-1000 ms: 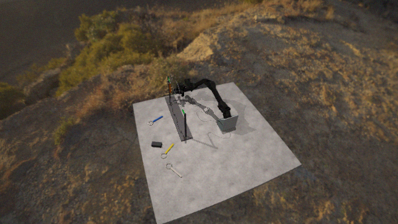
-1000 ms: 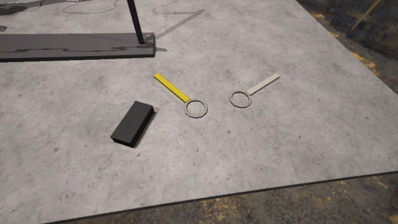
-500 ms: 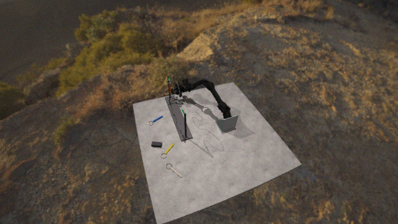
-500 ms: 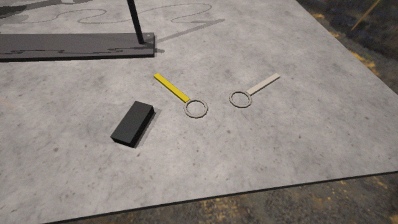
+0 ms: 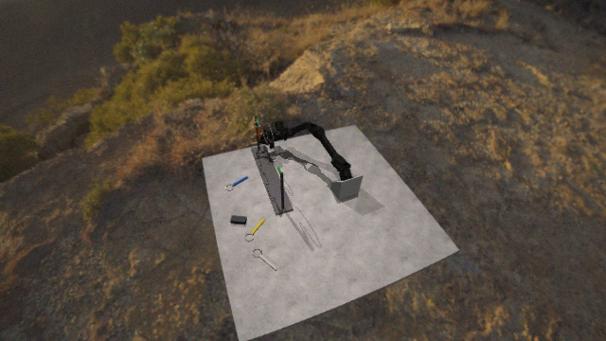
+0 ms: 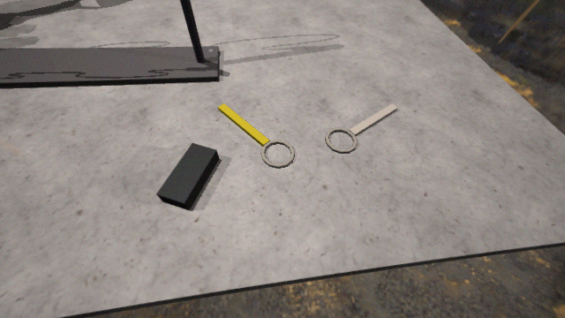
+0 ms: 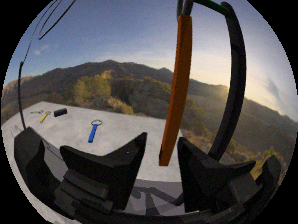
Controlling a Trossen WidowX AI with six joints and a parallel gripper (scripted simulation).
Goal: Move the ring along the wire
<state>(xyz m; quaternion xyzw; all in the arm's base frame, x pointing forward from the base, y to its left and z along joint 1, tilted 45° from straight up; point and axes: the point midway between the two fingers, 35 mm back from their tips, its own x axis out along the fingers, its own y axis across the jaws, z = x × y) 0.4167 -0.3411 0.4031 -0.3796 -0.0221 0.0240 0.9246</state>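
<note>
The orange-handled ring is 90 mm above my gripper tip and 20 mm behind it. The rest, counted from my gripper tip: black block: 530 mm to the left, 250 mm ahead, 130 mm below; then blue-handled ring: 240 mm to the left, 220 mm ahead, 140 mm below; then yellow-handled ring: 640 mm to the left, 180 mm ahead, 140 mm below.
</note>
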